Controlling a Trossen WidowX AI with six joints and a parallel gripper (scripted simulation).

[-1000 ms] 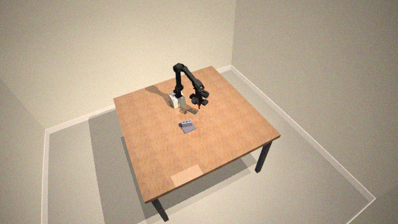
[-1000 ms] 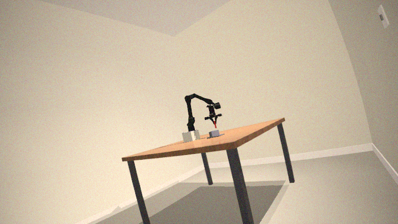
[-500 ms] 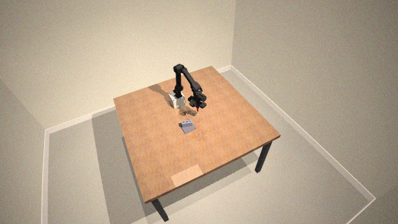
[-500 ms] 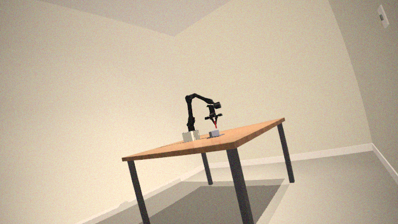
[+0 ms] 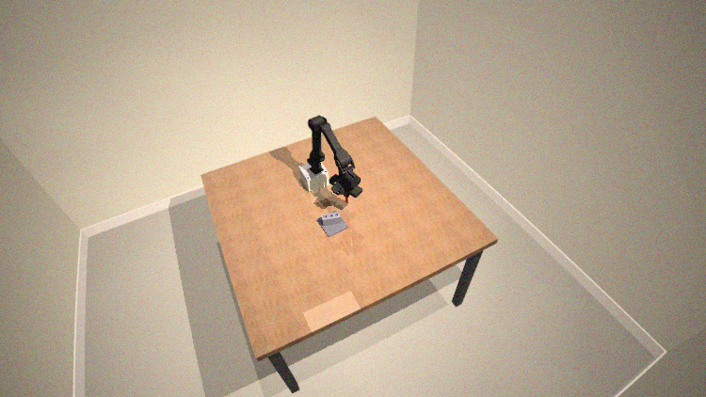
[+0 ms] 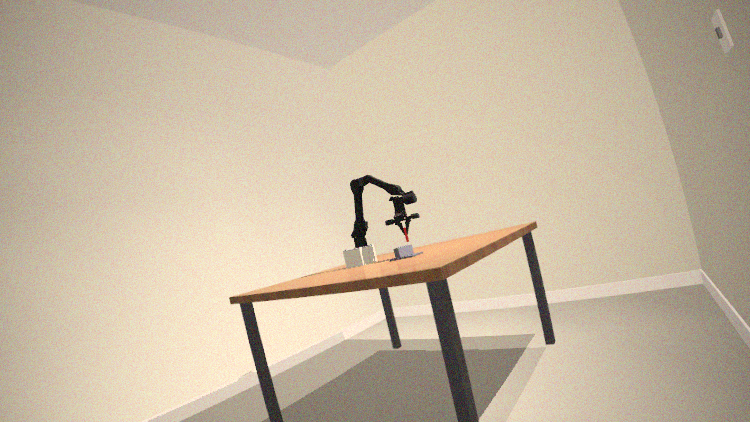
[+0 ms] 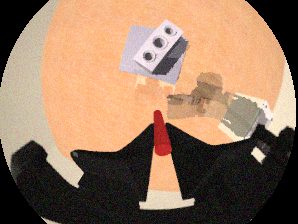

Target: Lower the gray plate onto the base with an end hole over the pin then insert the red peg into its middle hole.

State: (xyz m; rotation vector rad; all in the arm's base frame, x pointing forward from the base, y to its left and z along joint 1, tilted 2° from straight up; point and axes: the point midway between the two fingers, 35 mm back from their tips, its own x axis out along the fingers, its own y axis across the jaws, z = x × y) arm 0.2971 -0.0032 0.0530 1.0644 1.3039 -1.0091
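My gripper tip is 12 cm to the left of the gray plate, 7 cm above it and 2 cm short of it. The rest, counted from my gripper tip: base: 11 cm to the right, 10 cm below, 3 cm ahead; red peg: right at my gripper tip.
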